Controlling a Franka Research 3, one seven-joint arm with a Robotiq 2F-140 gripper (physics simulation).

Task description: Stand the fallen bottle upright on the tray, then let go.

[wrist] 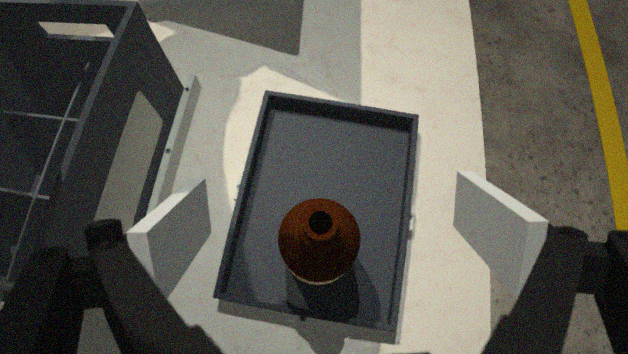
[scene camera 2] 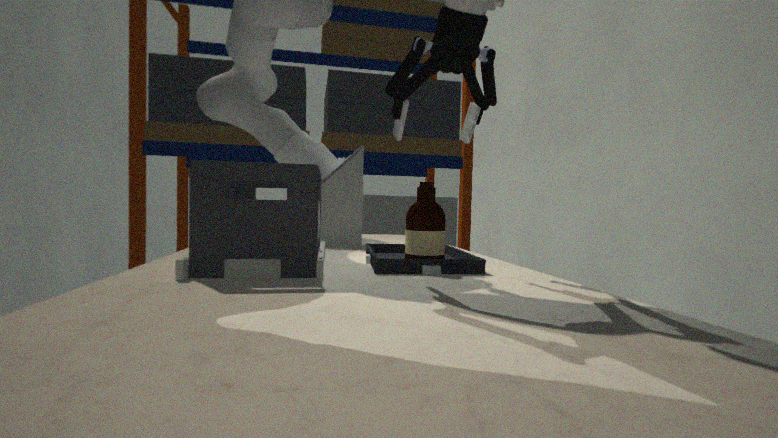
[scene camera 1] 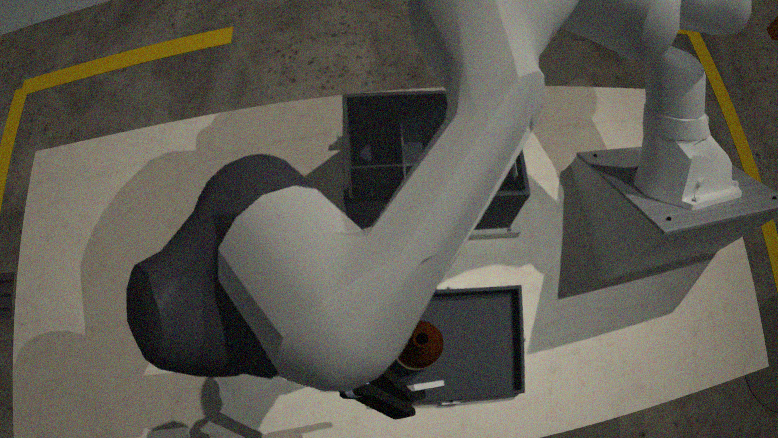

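The brown bottle (scene camera 1: 426, 348) (scene camera 2: 425, 223) (wrist: 318, 250) with a cream label stands upright on the dark grey tray (scene camera 1: 522, 340) (scene camera 2: 465, 265) (wrist: 341, 104), its dark mouth facing up. In the wrist view it is nearer the tray's lower end. My gripper (scene camera 2: 433, 133) (wrist: 332, 203) is open with nothing between its fingers. In scene camera 2 its fingertips hang well above the bottle's neck, apart from it. In scene camera 1 the arm covers part of the tray and part of the bottle, and the fingers show partly beside the tray's lower edge.
A tall dark compartment bin (scene camera 1: 348, 130) (scene camera 2: 253, 228) (wrist: 127, 100) stands beside the tray. The arm's pedestal (scene camera 1: 609, 239) is at the right in scene camera 1. A shelf rack (scene camera 2: 137, 206) stands behind the table.
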